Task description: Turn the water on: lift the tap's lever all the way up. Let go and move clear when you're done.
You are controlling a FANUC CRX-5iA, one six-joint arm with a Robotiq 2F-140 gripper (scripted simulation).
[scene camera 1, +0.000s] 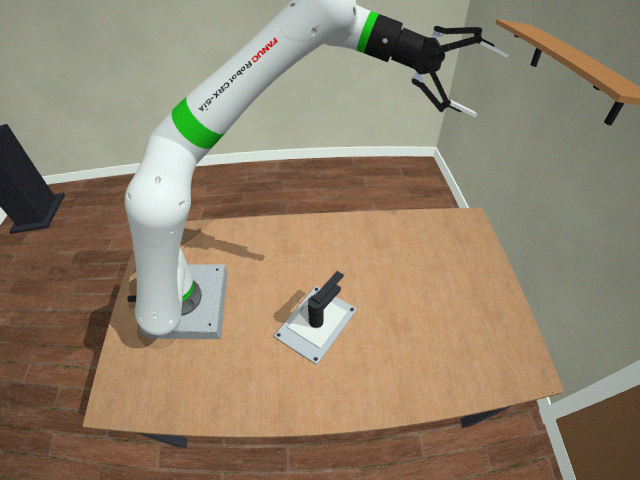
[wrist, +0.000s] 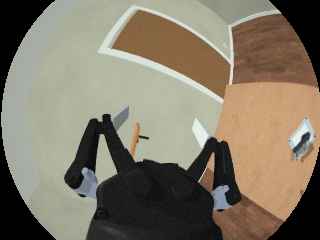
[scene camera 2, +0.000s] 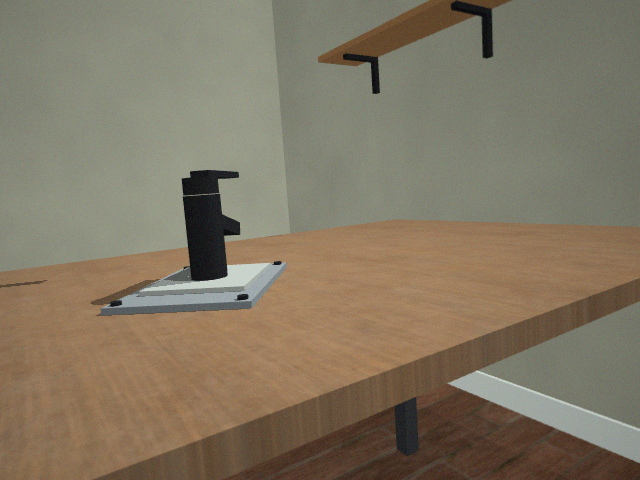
my gripper: scene camera 1; wrist; not seen in scene camera 2 (out of frame)
same spot on my gripper: [scene camera 1: 438,31] = [wrist: 77,175]
